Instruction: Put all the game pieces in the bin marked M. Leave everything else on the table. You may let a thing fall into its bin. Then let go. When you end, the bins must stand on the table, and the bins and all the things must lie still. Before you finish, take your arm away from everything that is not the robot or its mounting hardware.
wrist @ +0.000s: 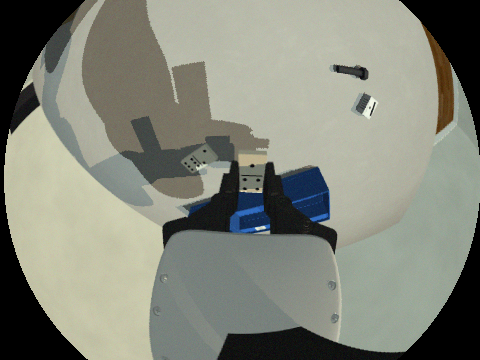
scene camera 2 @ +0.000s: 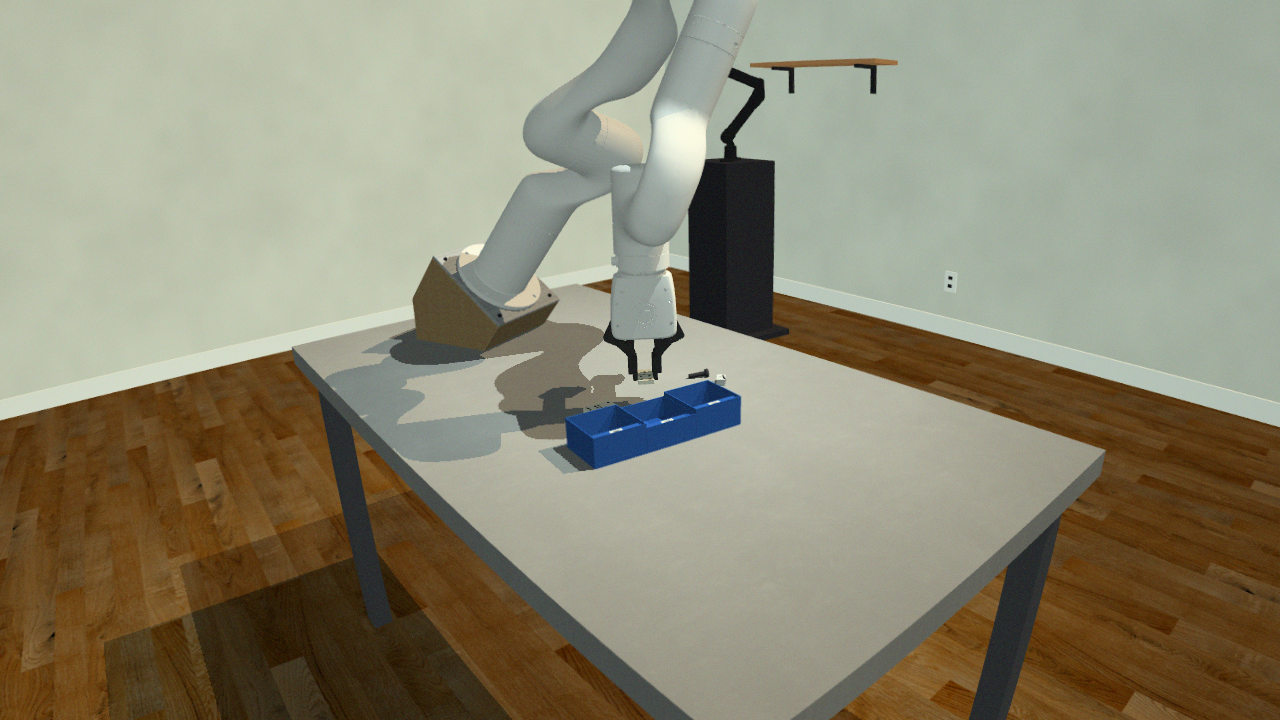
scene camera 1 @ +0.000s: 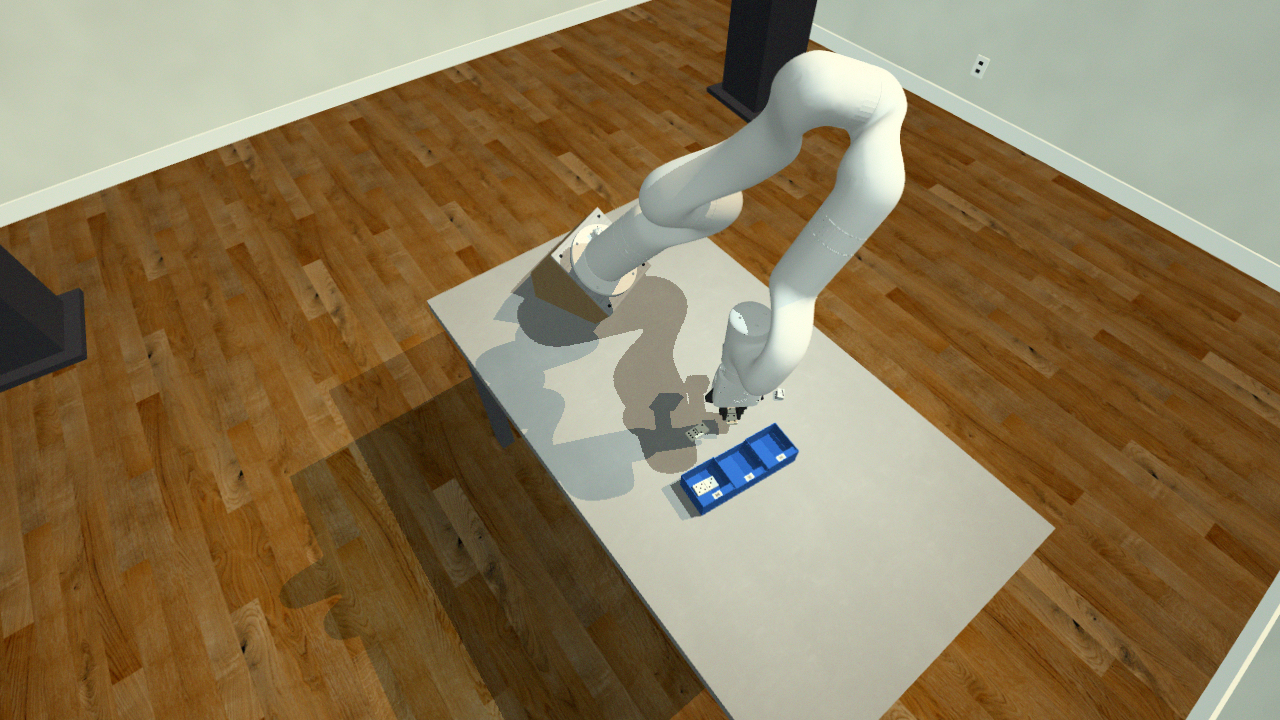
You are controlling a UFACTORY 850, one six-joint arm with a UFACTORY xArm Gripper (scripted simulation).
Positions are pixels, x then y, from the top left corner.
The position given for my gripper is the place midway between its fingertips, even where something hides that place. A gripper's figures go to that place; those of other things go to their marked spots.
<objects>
My gripper (wrist: 251, 172) is 0.14 m from the lens. A blue three-part bin (wrist: 310, 183): 0.20 m from the lens.
</objects>
